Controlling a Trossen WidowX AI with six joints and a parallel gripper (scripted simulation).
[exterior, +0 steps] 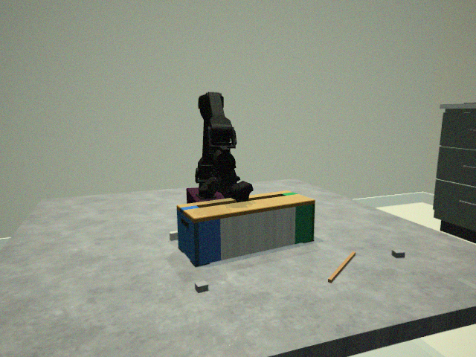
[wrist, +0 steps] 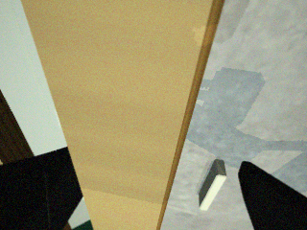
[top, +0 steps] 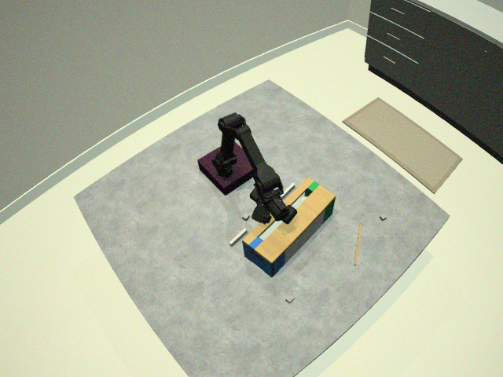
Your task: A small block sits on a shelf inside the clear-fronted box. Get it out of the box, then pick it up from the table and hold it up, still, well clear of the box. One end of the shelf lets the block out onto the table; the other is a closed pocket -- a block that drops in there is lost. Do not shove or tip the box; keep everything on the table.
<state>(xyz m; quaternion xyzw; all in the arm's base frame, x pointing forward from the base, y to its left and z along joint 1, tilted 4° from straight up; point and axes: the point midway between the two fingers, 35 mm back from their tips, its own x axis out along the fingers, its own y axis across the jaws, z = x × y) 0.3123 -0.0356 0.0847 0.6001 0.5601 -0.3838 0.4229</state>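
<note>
My gripper tip is now 40 mm short of the box, 30 mm above it and 10 mm to the left of it. Round my gripper tip: orange stick 320 mm ahead, 130 mm to the left, 80 mm below; tan block 60 mm ahead, 30 mm to the left.
</note>
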